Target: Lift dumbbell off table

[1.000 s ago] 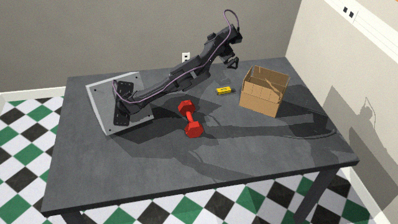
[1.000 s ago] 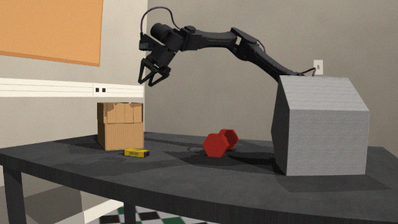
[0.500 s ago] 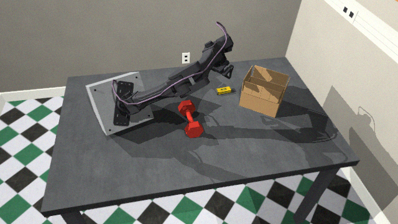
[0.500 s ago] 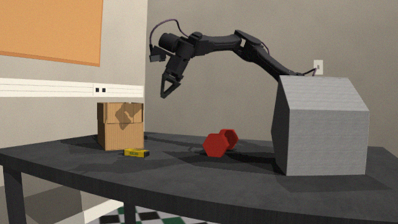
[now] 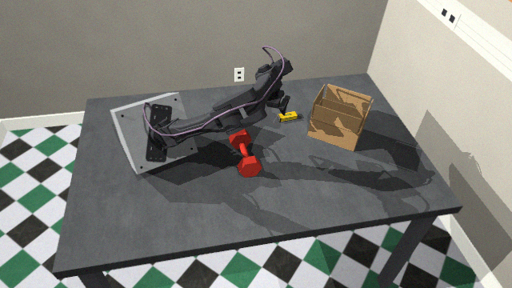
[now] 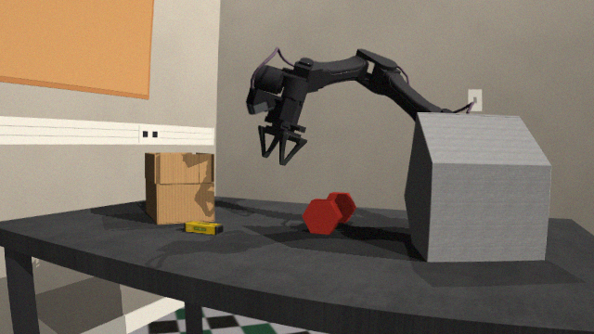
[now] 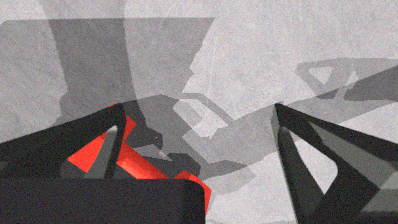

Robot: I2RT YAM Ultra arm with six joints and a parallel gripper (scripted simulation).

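The red dumbbell is 13 cm below my hand, 13 cm behind it and 7 cm to the right of it. The rest, counted from my hand: cardboard box (29 cm ahead, 10 cm below, 1 cm to the right); then small yellow block (16 cm below, 13 cm to the left, 12 cm ahead).
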